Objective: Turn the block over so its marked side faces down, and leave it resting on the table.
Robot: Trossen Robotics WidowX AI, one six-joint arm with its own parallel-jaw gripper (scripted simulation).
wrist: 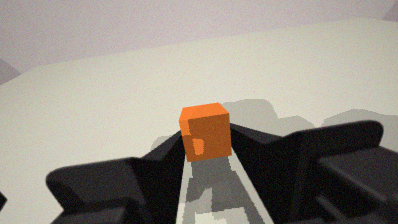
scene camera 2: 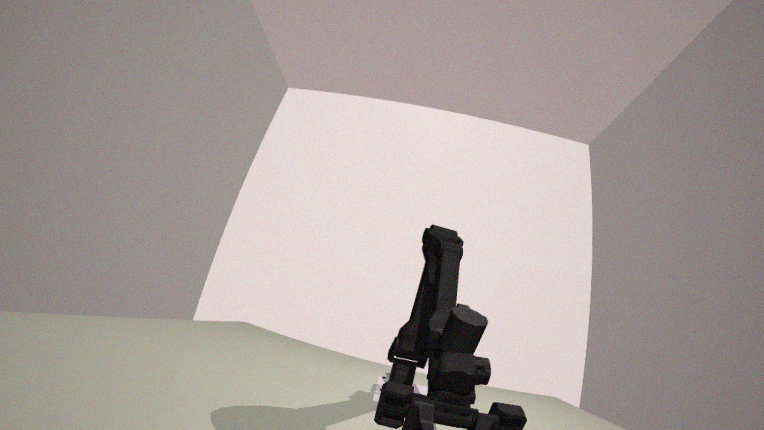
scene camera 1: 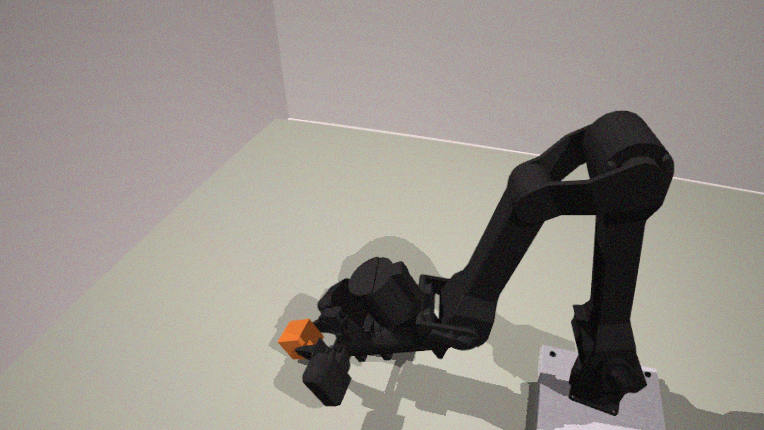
Scene:
block: wrist; scene camera 1; not seen in scene camera 2 (out of frame)
same spot on block: (scene camera 1: 299, 333) = (wrist: 193, 117)

